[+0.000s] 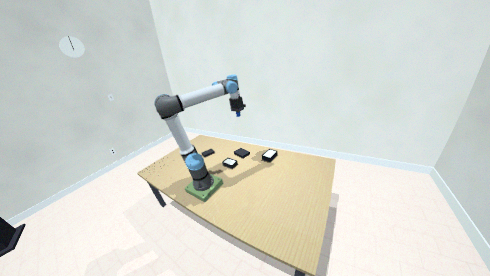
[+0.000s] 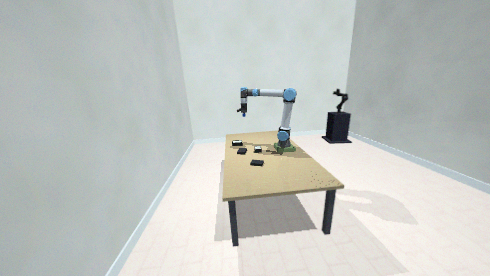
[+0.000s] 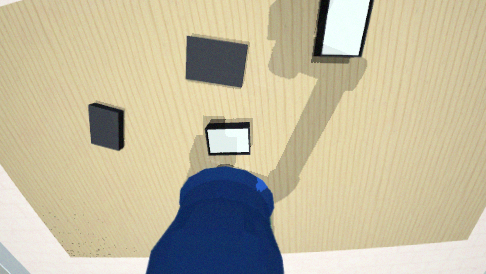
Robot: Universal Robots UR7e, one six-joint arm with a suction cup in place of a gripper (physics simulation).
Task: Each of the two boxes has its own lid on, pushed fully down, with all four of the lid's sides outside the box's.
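Pixels of known places: hand, its tool point: (image 1: 238, 116) (image 2: 244, 116) (image 3: 226, 206); arm's base, origin of its link: (image 1: 203, 183) (image 2: 283, 145).
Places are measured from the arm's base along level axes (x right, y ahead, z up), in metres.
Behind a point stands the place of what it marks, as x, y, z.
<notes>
A larger black box with a white inside (image 1: 269, 154) {0.198, 0.563, -0.006} (image 2: 237, 143) {0.150, 0.567, -0.014} (image 3: 346, 27) {0.195, 0.567, -0.006} stands at the far side of the table, without a lid on it. A smaller black box with a white inside (image 1: 230, 162) {-0.028, 0.303, -0.011} (image 2: 257, 149) {-0.094, 0.312, -0.008} (image 3: 228, 140) {-0.040, 0.308, -0.011} stands nearer the arm's base, also uncovered. A larger dark lid (image 1: 242, 152) {-0.053, 0.486, -0.019} (image 2: 242, 151) {-0.103, 0.484, -0.024} (image 3: 216, 61) {-0.067, 0.495, -0.019} lies flat on the table. A smaller dark lid (image 1: 208, 152) {-0.366, 0.316, -0.023} (image 2: 257, 162) {-0.399, 0.316, -0.022} (image 3: 106, 126) {-0.372, 0.328, -0.022} lies apart from it. My gripper, a blue suction cup (image 1: 238, 114) (image 2: 244, 115) (image 3: 226, 172), is open and empty, high above the table.
The wooden table (image 1: 280, 210) {0.546, 0.139, -0.045} (image 2: 270, 182) {-0.712, 0.218, -0.046} (image 3: 350, 200) {0.344, 0.099, -0.045} carries the arm's green base plate (image 1: 208, 192) {0.100, -0.034, -0.005} (image 2: 288, 149) {-0.099, -0.035, -0.016}. The arm's shadow falls across the table top. A dark pedestal (image 2: 338, 127) with a small black arm stands on the floor beyond the table.
</notes>
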